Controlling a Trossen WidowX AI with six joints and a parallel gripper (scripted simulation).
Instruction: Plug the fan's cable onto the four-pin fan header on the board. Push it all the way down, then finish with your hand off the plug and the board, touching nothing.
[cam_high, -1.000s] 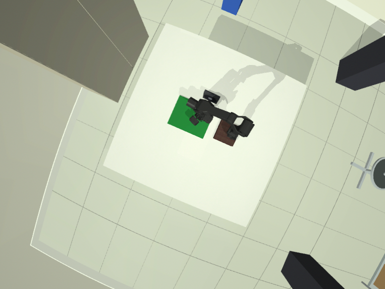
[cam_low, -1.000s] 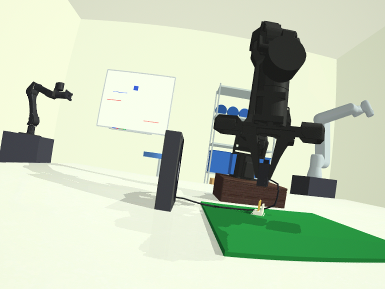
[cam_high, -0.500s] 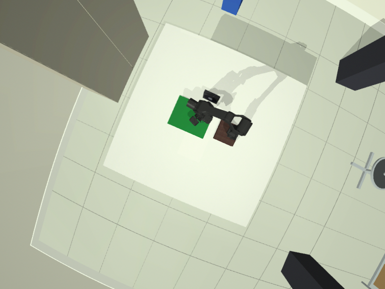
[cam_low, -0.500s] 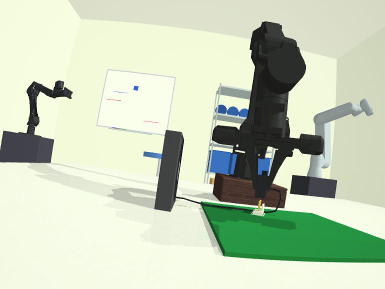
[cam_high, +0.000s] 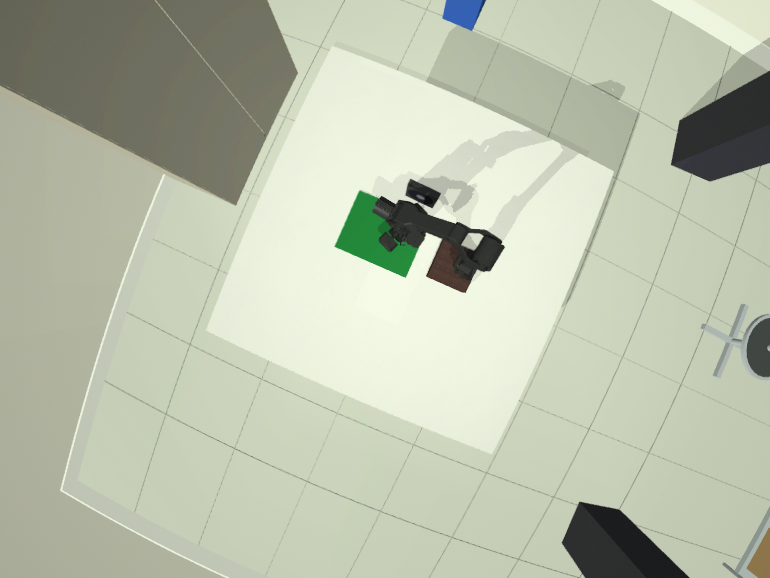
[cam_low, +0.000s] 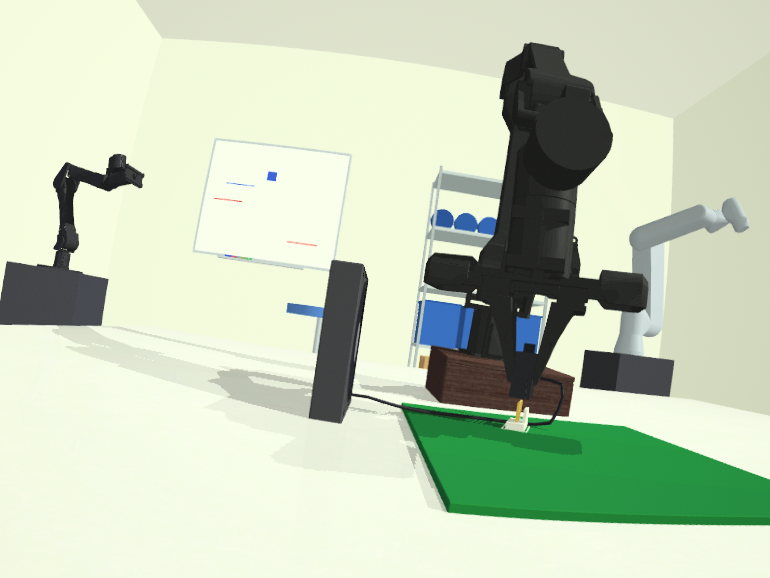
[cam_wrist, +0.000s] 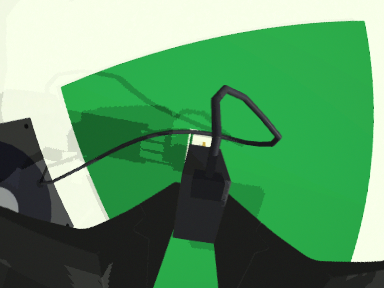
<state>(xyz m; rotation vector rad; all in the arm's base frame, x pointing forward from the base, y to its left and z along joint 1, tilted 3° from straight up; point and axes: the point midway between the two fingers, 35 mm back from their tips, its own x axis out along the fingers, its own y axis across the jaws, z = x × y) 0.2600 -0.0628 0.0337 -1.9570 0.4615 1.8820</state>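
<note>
My gripper tip is 40 mm above the white four-pin fan header and 10 mm past it. Also, from my gripper tip: green board 70 mm ahead, 60 mm below, 20 mm to the left; black plug 10 mm behind, 10 mm above; black fan 150 mm to the right, 30 mm behind, 20 mm above.
</note>
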